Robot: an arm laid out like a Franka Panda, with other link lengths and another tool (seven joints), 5 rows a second.
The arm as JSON. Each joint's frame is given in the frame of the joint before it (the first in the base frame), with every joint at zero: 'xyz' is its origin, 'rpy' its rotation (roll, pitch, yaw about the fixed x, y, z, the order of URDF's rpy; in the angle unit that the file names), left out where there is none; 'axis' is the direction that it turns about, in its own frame. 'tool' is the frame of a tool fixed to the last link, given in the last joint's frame.
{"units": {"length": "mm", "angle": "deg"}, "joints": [
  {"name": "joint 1", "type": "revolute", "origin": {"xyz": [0.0, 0.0, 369.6]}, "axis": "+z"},
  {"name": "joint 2", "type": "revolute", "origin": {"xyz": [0.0, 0.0, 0.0], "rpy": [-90.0, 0.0, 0.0]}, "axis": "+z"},
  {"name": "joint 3", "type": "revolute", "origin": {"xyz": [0.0, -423.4, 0.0], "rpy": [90.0, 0.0, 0.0]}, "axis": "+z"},
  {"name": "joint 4", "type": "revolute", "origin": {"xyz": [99.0, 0.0, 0.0], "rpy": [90.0, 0.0, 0.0]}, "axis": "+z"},
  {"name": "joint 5", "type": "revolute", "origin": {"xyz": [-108.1, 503.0, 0.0], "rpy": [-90.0, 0.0, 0.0]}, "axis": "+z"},
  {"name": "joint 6", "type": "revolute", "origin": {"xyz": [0.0, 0.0, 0.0], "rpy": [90.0, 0.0, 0.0]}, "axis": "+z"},
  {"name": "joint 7", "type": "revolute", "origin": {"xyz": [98.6, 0.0, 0.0], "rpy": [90.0, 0.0, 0.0]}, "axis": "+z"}
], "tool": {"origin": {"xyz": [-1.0, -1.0, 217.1], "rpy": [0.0, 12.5, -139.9]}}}
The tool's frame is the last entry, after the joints.
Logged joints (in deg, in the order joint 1, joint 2, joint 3, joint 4, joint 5, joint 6, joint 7), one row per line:
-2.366 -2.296 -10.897 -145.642 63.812 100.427 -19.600
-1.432 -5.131 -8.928 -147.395 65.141 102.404 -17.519
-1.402 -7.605 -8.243 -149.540 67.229 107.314 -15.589
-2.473 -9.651 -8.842 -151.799 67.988 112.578 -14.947
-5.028 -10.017 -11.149 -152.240 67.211 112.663 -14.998
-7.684 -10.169 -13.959 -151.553 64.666 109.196 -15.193
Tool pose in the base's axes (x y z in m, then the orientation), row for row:
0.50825 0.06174 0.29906 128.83 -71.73 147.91
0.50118 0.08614 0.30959 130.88 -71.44 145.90
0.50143 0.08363 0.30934 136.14 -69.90 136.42
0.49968 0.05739 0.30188 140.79 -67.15 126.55
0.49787 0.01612 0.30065 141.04 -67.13 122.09
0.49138 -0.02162 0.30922 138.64 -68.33 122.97
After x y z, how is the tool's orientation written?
As angles about the fixed x, y, z axes (roll, pitch, yaw), in degrees.
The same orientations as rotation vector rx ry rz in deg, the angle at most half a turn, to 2 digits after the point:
-64.19 -91.21 -69.56
-64.75 -91.64 -69.05
-70.37 -91.68 -70.45
-77.37 -92.12 -72.19
-81.50 -90.00 -74.56
-81.81 -88.08 -76.36

